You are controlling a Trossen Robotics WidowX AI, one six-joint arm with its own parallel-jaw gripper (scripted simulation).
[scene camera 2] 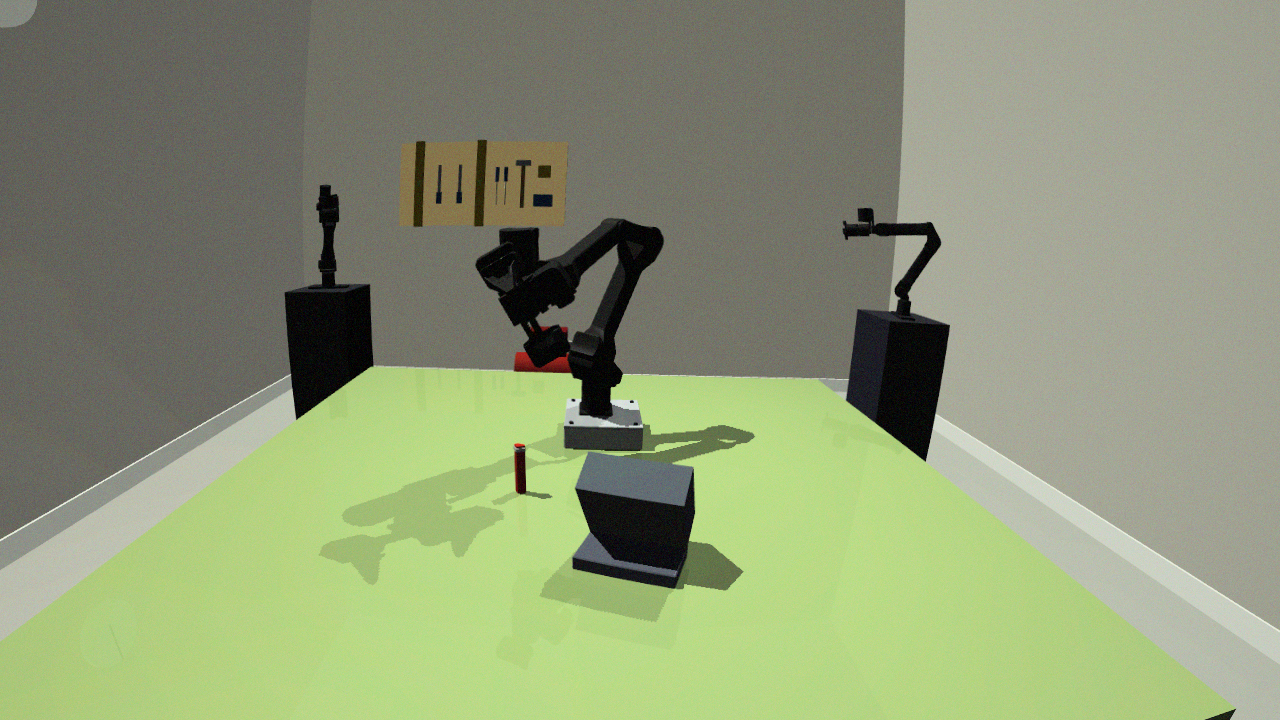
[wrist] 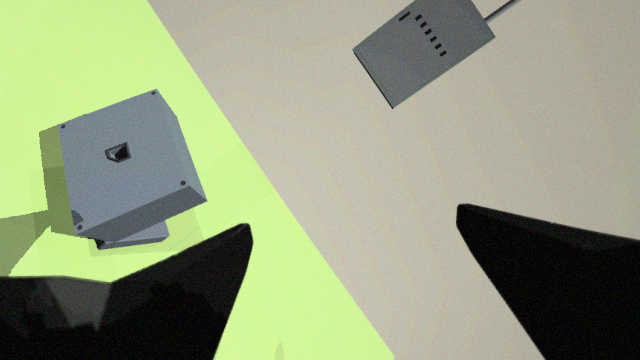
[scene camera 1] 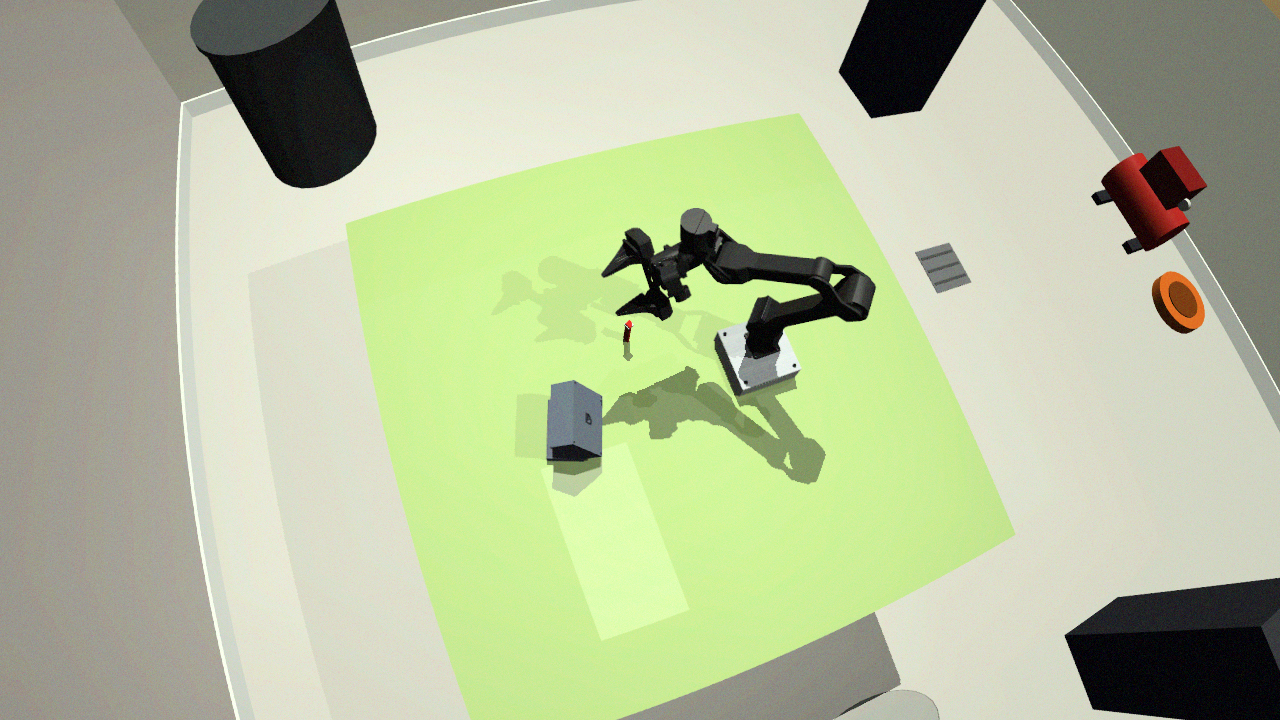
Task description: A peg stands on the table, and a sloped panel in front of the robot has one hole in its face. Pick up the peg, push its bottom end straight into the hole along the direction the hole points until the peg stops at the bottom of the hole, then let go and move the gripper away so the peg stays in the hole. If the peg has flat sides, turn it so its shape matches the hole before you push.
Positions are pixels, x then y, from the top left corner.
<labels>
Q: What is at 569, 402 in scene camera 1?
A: A grey sloped panel.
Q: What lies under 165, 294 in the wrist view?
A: My gripper.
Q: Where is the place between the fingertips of my gripper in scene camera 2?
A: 527, 320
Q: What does my gripper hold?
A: Nothing.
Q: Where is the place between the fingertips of my gripper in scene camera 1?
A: At 609, 295
</labels>
